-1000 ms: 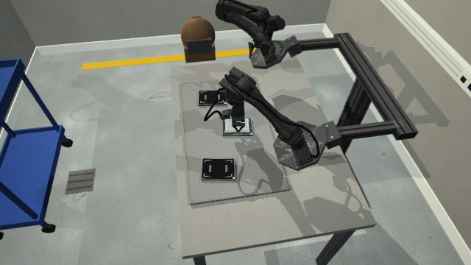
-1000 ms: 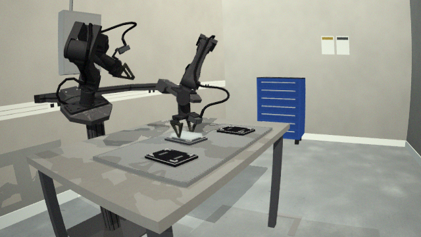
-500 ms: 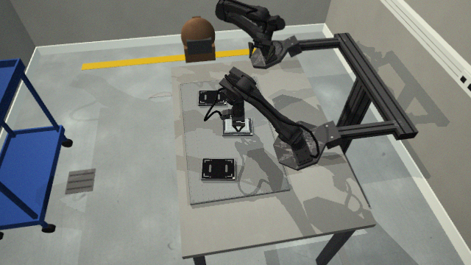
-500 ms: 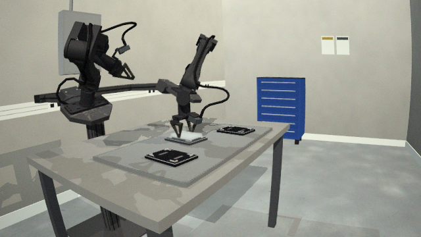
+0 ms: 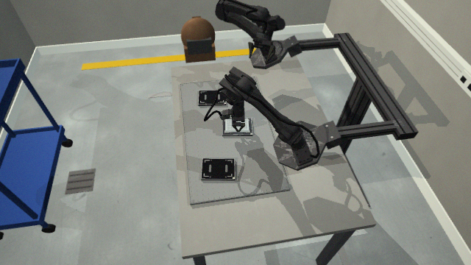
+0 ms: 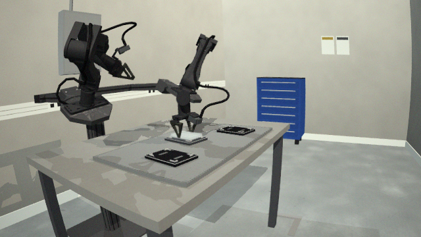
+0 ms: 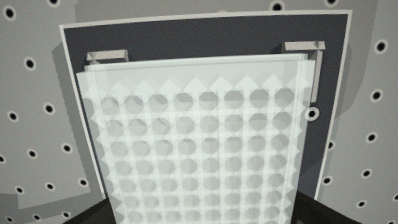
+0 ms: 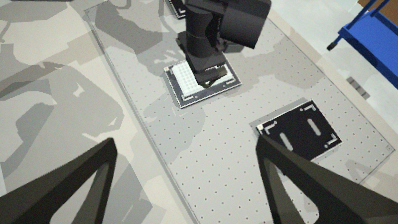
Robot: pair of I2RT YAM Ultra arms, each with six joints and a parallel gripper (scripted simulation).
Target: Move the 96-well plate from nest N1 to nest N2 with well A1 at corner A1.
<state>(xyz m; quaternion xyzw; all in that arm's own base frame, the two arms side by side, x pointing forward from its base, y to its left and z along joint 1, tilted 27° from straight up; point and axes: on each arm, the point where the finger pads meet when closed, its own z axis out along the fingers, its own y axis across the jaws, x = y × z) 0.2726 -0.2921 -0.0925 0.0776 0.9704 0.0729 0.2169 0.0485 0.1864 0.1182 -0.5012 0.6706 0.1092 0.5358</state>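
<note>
Right now the white 96-well plate is 10 mm below my left hand and 10 mm ahead of it.
</note>
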